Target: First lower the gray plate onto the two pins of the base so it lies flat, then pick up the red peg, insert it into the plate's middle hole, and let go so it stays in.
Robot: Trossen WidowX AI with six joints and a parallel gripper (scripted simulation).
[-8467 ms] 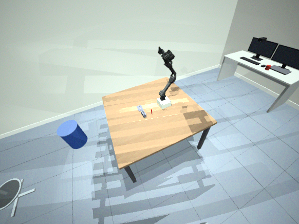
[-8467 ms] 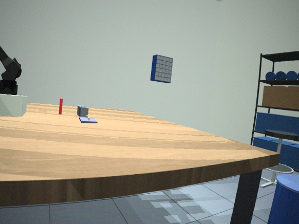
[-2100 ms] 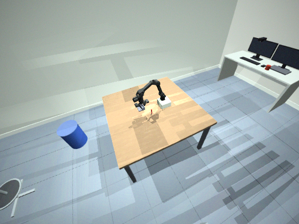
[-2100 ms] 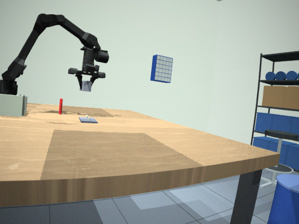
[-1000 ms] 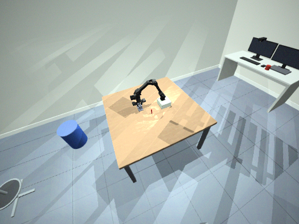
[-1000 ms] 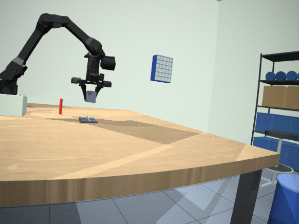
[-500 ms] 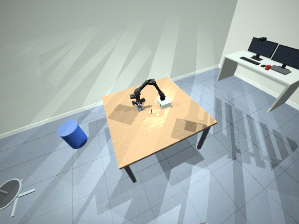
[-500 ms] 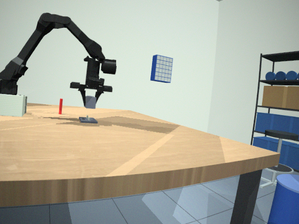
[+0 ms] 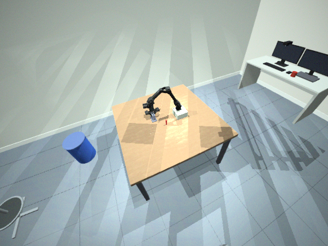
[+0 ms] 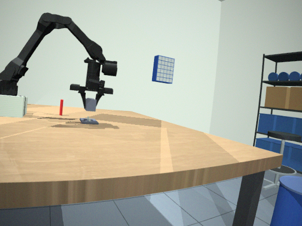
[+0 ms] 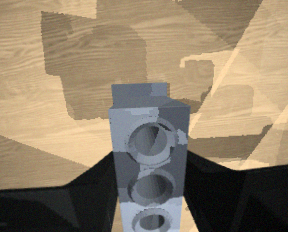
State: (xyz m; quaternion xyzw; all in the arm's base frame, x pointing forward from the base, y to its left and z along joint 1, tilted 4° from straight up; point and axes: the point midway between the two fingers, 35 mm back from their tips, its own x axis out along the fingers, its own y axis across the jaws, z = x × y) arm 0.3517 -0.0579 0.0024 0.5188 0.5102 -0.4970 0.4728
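Right now the base is 5 cm below my gripper tip. From my gripper tip the other things lie so: gray plate: 3 cm above; then red peg: 18 cm to the left, 12 cm behind, 2 cm below.
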